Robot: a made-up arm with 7 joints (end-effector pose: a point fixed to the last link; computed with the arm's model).
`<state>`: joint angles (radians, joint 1 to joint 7).
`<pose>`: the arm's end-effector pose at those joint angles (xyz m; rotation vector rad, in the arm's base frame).
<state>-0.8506 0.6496 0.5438 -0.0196 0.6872 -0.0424 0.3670</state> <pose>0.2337 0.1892 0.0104 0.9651 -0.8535 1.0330</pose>
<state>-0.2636 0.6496 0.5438 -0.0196 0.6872 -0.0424 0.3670</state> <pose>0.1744 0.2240 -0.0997 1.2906 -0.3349 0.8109</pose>
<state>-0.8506 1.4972 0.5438 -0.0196 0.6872 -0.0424 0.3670</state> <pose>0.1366 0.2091 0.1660 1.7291 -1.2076 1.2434</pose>
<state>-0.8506 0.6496 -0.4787 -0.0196 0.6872 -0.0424 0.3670</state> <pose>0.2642 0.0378 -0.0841 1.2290 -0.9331 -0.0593</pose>
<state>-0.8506 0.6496 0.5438 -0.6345 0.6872 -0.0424 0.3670</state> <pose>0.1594 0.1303 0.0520 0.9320 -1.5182 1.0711</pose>
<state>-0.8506 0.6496 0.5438 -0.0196 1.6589 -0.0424 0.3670</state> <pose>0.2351 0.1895 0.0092 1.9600 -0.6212 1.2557</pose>
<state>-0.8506 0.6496 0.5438 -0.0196 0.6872 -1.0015 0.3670</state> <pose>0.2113 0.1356 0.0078 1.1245 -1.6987 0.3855</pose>
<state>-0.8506 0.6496 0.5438 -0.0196 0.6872 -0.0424 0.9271</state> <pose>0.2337 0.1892 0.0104 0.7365 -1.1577 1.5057</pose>
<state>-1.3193 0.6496 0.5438 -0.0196 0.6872 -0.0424 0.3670</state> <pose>0.2283 0.1618 0.1107 0.6484 -1.2472 1.1706</pose>
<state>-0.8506 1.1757 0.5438 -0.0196 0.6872 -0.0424 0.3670</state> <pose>0.1774 0.2198 0.1079 1.4334 -1.0770 1.1741</pose>
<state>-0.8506 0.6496 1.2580 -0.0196 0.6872 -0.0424 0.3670</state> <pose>0.1394 0.2770 -0.0007 0.6483 -0.6911 1.7460</pose>
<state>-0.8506 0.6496 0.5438 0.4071 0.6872 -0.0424 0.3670</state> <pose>0.2632 0.2218 -0.0473 0.9488 -0.4008 0.9690</pose>
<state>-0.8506 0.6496 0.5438 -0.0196 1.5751 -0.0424 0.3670</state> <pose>0.2350 0.1895 0.0093 1.8736 -0.6493 1.2424</pose>
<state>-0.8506 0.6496 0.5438 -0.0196 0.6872 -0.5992 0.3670</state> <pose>0.2240 0.1562 0.0147 1.0772 -1.3569 0.6834</pose>
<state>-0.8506 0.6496 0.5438 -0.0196 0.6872 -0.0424 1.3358</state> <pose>0.2337 0.1892 0.0104 0.5175 -1.3654 1.8401</pose>
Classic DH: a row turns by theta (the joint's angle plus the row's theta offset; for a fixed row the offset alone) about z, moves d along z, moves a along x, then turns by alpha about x. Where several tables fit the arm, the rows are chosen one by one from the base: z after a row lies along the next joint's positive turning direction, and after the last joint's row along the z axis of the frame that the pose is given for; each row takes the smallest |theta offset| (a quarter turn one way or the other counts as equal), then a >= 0, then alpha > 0; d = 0 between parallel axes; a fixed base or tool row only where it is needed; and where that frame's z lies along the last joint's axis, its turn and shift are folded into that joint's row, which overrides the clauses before.
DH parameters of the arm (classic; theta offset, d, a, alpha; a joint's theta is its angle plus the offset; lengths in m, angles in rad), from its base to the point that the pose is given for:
base (fixed): -0.071 0 0 -1.3004
joint 1: -1.3111 0.0321 -0.0115 -1.5708
joint 2: 1.2915 -0.001 -0.008 1.5708
joint 3: 1.5708 -0.1978 0.0139 -1.5708
joint 4: 1.5708 0.001 0.0062 1.5708
joint 5: 0 0.108 0.0003 -1.5708
joint 6: -1.5708 0 0.0631 1.5708
joint 7: 0 -0.0004 0 0

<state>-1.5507 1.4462 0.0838 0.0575 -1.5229 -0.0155 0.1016</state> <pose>0.1335 0.1792 0.2134 -0.2458 -1.3002 -0.3192</pose>
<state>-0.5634 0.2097 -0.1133 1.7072 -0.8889 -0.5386 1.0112</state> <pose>0.1278 0.1242 -0.3307 0.1897 0.8389 1.6112</pose>
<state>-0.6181 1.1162 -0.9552 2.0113 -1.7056 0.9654 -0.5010</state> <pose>0.0356 0.3360 -0.1444 -0.7369 1.0703 1.1875</pose>
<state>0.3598 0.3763 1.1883 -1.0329 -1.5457 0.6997 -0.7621</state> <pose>0.0294 0.1445 -0.0633 -0.2281 -0.2165 -0.8002</pose>
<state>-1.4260 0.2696 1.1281 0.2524 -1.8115 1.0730 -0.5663</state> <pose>0.2719 0.1231 0.0481 -1.3435 -1.1588 -1.6601</pose>
